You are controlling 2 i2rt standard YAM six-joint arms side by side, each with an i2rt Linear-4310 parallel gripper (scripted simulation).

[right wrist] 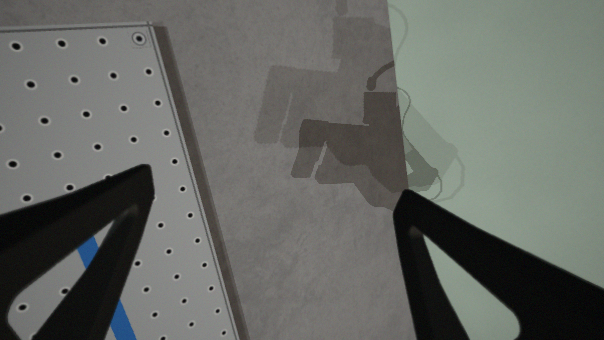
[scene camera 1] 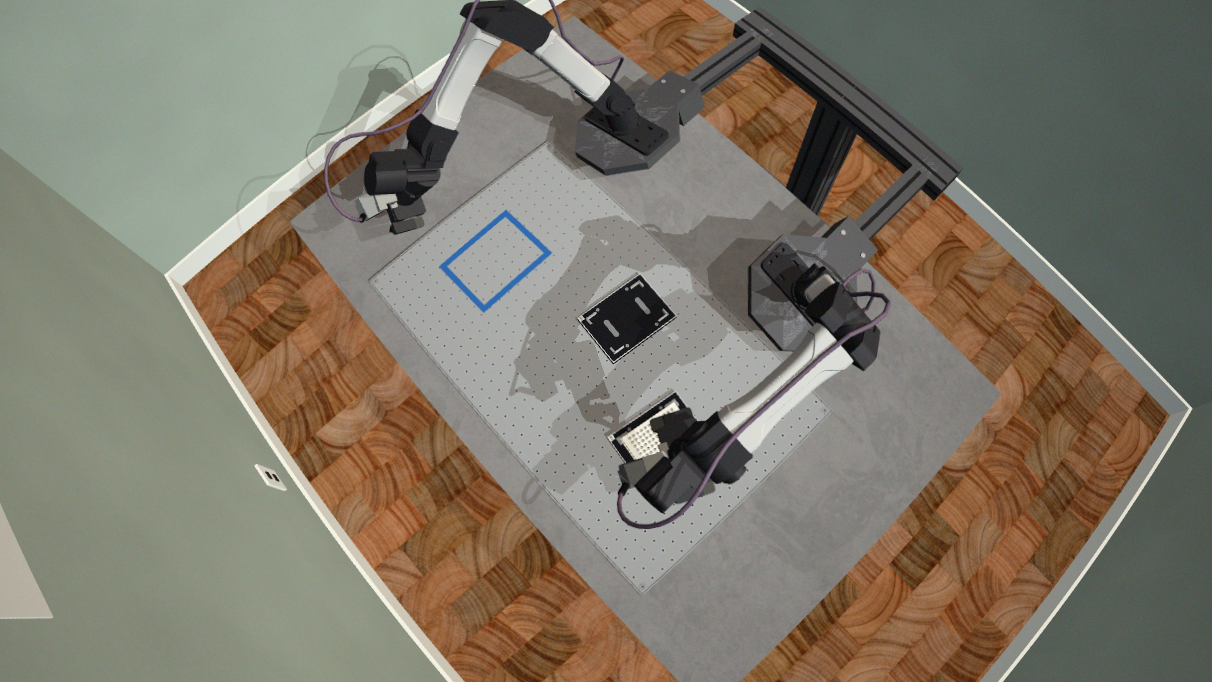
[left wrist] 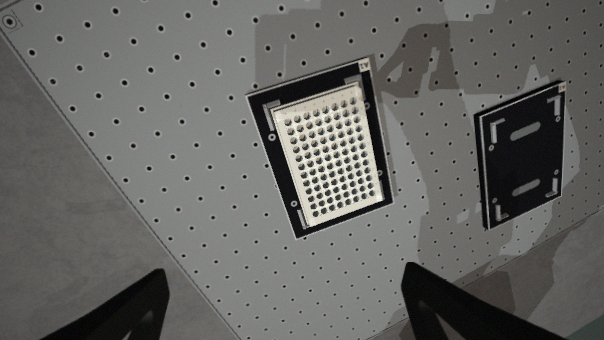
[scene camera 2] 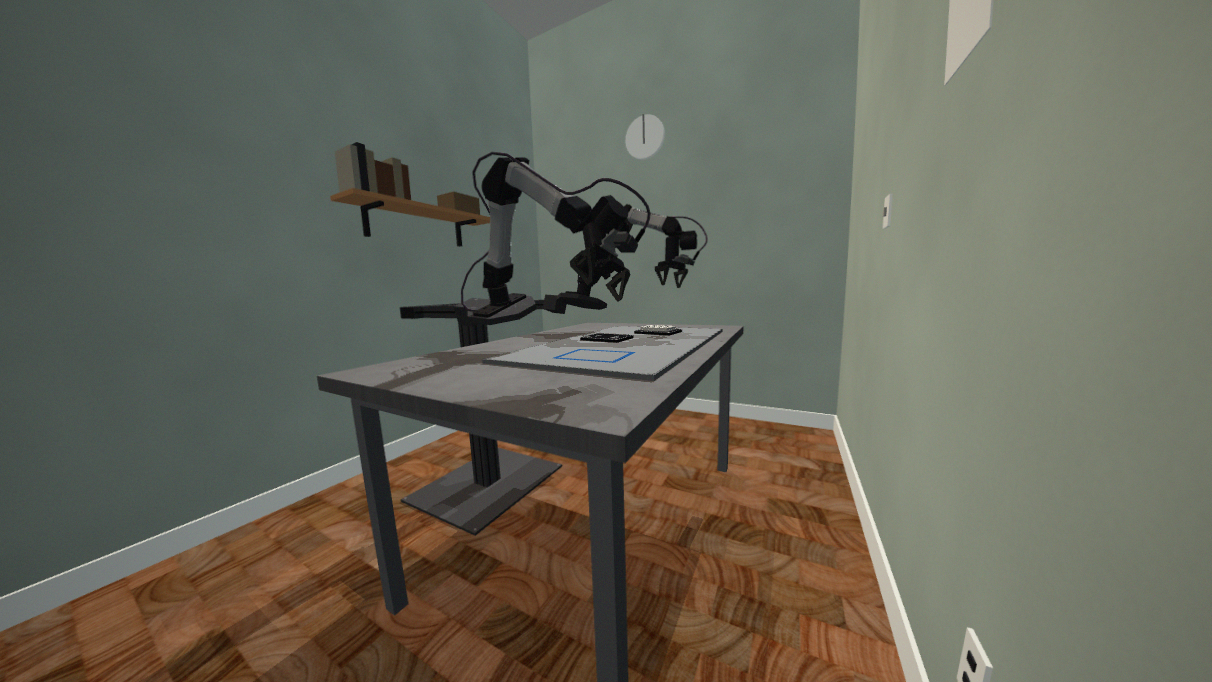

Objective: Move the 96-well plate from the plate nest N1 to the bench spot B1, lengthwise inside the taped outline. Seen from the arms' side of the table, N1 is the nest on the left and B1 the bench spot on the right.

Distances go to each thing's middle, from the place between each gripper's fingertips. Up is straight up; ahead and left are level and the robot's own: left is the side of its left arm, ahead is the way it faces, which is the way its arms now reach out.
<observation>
My left hand is 4 cm past the cream 96-well plate (scene camera 1: pixel 629 443), 6 cm to the left of it and 18 cm above it.
I see the cream 96-well plate 120 mm behind my right hand (scene camera 2: pixel 605 292), 670 mm to the left of it and 170 mm below it.
</observation>
